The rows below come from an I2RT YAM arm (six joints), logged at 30 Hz.
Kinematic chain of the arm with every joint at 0, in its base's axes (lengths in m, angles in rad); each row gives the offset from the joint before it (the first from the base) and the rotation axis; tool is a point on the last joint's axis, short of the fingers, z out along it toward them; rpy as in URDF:
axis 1: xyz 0 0 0.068 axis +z
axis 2: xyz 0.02 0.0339 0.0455 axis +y
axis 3: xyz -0.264 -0.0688 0 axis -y
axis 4: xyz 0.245 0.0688 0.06 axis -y
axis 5: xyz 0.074 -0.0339 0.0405 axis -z
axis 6: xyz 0.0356 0 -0.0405 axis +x
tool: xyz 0 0 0 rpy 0 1.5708 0
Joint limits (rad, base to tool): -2.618..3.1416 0..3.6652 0..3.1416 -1.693..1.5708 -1.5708..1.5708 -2.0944..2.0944
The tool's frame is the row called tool.
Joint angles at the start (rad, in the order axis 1, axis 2, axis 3, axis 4, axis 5, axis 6): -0.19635, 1.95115, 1.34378, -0.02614, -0.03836, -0.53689
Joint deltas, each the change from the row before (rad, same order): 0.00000, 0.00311, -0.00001, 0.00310, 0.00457, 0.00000; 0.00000, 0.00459, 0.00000, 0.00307, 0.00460, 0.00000; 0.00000, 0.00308, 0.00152, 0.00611, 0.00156, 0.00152; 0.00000, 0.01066, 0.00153, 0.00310, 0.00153, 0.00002; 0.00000, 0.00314, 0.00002, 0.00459, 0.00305, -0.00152; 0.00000, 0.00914, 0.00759, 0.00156, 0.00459, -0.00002; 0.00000, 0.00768, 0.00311, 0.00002, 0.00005, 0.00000; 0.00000, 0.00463, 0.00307, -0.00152, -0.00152, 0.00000; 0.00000, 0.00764, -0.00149, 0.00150, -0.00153, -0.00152; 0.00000, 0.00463, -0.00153, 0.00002, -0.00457, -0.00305; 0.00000, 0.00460, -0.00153, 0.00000, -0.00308, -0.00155
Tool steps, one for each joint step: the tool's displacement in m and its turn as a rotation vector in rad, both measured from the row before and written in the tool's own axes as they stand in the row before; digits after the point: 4 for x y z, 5 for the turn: 0.0006, 0.0001, 0.0010, 0.00392, 0.00235, 0.00000; 0.0010, 0.0003, 0.0015, 0.00318, 0.00366, 0.00005; -0.0002, -0.0002, 0.0009, 0.00366, -0.00311, 0.00139; 0.0020, 0.0010, 0.0033, -0.00176, 0.00596, 0.00018; 0.0004, 0.0001, 0.0010, 0.00337, 0.00029, -0.00156; 0.0000, -0.0003, 0.0024, 0.00395, 0.00234, -0.00002; 0.0010, 0.0006, 0.0023, -0.00228, 0.00393, 0.00008; 0.0004, 0.0003, 0.0013, -0.00288, 0.00187, 0.00006; 0.0023, 0.0014, 0.0025, -0.00522, 0.00577, -0.00136; 0.0016, 0.0011, 0.0016, -0.00708, 0.00292, -0.00290; 0.0016, 0.0010, 0.0016, -0.00580, 0.00366, -0.00138
